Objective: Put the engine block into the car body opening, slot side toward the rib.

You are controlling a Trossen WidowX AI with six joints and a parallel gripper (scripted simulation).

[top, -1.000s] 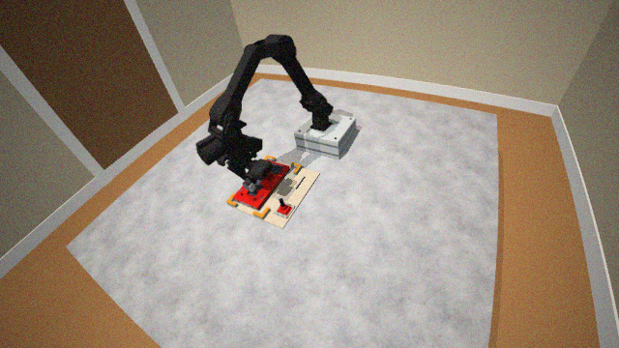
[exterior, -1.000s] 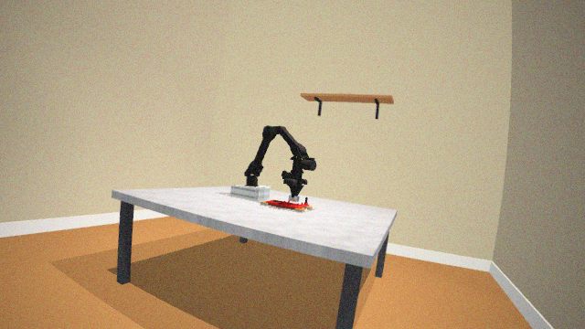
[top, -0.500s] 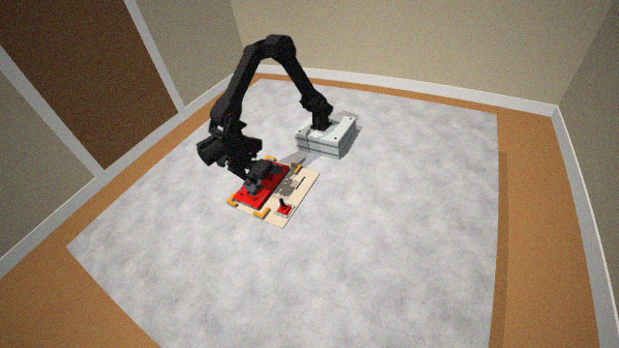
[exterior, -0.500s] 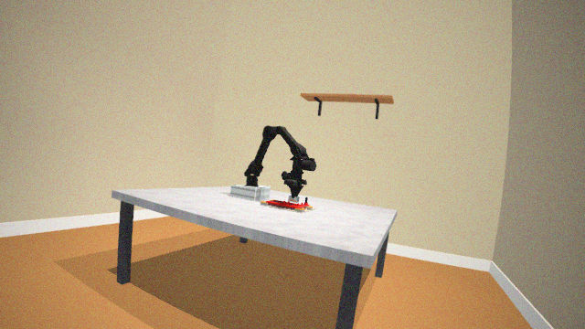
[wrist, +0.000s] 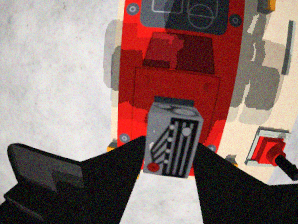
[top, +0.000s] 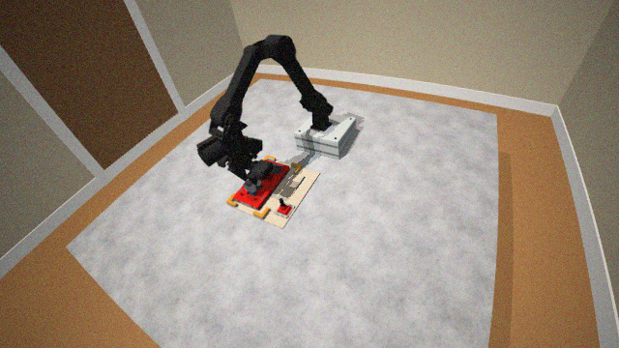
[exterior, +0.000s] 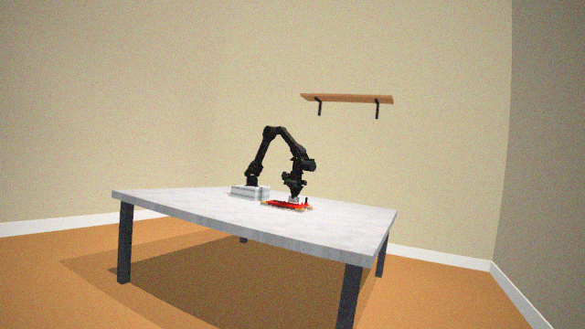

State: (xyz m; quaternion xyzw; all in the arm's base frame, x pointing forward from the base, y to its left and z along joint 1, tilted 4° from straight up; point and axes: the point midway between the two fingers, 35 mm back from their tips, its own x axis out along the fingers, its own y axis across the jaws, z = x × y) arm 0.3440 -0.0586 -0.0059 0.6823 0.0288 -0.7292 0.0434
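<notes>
Now: gripper tip 10 mm above the grey engine block. Also, from my gripper tip: tan base plate: 40 mm behind, 30 mm to the left, 50 mm below.
</notes>
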